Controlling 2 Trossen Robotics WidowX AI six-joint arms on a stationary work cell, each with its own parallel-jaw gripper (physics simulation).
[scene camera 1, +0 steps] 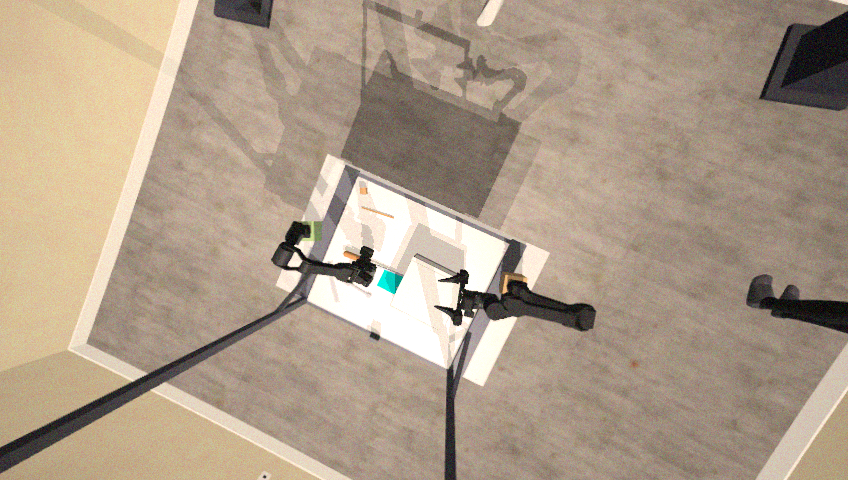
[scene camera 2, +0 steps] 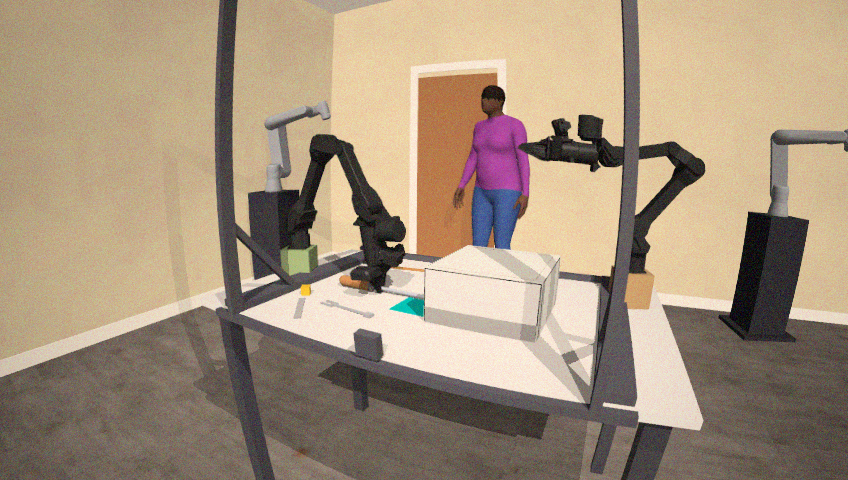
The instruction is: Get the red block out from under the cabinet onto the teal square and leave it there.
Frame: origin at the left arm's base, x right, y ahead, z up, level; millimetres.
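Where they show: left gripper, fingertip midpoint: point(scene camera 1: 369, 261) point(scene camera 2: 381, 292); right gripper, fingertip midpoint: point(scene camera 1: 435, 293) point(scene camera 2: 519, 146); left arm's base, link origin: point(scene camera 1: 304, 231) point(scene camera 2: 299, 247); right arm's base, link origin: point(scene camera 1: 514, 287) point(scene camera 2: 632, 270).
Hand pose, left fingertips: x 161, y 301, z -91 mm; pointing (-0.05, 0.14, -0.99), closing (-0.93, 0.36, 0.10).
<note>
Each offset is from my left fingertips to the centre of the thing. "spot": to the spot under its first point.
The white cabinet @(dx +135, dy +312, dz +67 mm) point(scene camera 1: 416, 297) point(scene camera 2: 482, 297) stands on the table. The teal square @(spot: dx +102, dy +104, dz +0 mm) point(scene camera 1: 389, 281) point(scene camera 2: 409, 306) lies flat beside its left side, partly hidden by it in scene camera 2. The red block does not show in either view. My left gripper point(scene camera 1: 364, 273) point(scene camera 2: 377, 287) is low over the table, left of the teal square, shut on an orange-handled rod @(spot: dx -41, dy -86, dz +31 mm) point(scene camera 1: 351, 254) point(scene camera 2: 352, 281). The rod's grey shaft points toward the cabinet; in scene camera 2 its far end is hidden behind the cabinet. My right gripper point(scene camera 1: 437, 293) point(scene camera 2: 522, 147) is open and empty, high above the table.
A grey wrench @(dx +141, dy -71, dz +2 mm) point(scene camera 2: 348, 309), a grey strip @(dx +147, dy -199, dz +0 mm) point(scene camera 2: 299, 308) and a yellow cube @(dx +39, dy -215, dz +12 mm) point(scene camera 2: 305, 290) lie at the front left. An orange stick @(dx -256, dy +46, dz +3 mm) point(scene camera 1: 377, 212) point(scene camera 2: 409, 269) and an orange cube @(dx -365, dy -22, dz +14 mm) point(scene camera 1: 363, 190) lie toward the back. Dark frame posts point(scene camera 2: 226, 148) point(scene camera 2: 630, 148) rise at the table's front corners.
</note>
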